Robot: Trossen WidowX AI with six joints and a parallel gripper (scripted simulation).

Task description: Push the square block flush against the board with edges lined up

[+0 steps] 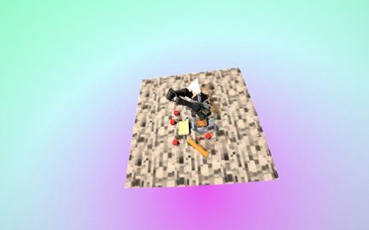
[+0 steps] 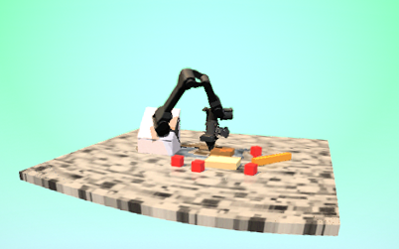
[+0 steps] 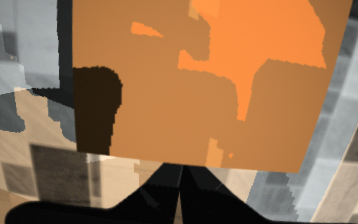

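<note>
Right now my gripper tip is 60 mm short of the orange square block, 10 mm to the left of it and 10 mm below it. Also, from my gripper tip: pale yellow flat slab 200 mm to the right, 80 mm ahead, 10 mm above; long orange board 300 mm ahead, 110 mm to the right, 10 mm above.
</note>
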